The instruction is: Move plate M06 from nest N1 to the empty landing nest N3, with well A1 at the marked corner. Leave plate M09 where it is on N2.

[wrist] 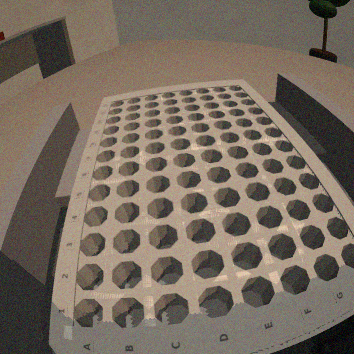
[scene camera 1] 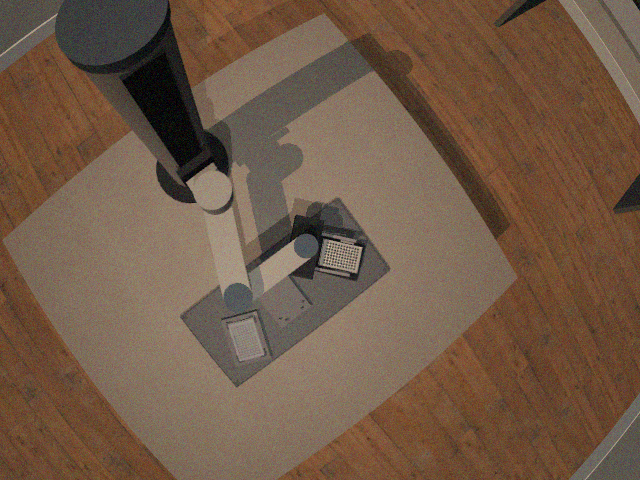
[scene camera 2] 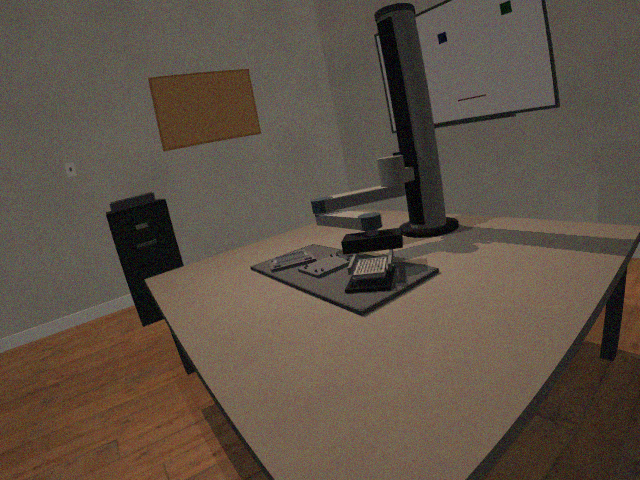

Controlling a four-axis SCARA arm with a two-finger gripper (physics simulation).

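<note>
The pale plate M06 (scene camera 1: pixel 341 255) (scene camera 2: pixel 370 265) (wrist: pixel 200 172) is between the fingers of my gripper (scene camera 1: pixel 341 254) (scene camera 2: pixel 371 262) (wrist: pixel 179 99), which is shut on it. Plate and fingers are low over the dark nest N3 (scene camera 2: pixel 364 287); whether the plate touches it I cannot tell. The plate looks level. Its well A1 is at the near left corner in the wrist view; the nest's marked corner is not distinguishable. Plate M09 (scene camera 1: pixel 246 338) (scene camera 2: pixel 292 259) lies in nest N2 at the other end of the board. The middle nest N1 (scene camera 1: pixel 287 305) (scene camera 2: pixel 324 265) carries no plate.
The nests stand on a dark grey board (scene camera 1: pixel 356 297) (scene camera 2: pixel 330 291) on the table (scene camera 1: pixel 413 320) (scene camera 2: pixel 361 372). The arm's column (scene camera 1: pixel 149 103) (scene camera 2: pixel 418 129) rises behind the board. The forearm (scene camera 1: pixel 281 267) (scene camera 2: pixel 338 221) passes over the board near N1.
</note>
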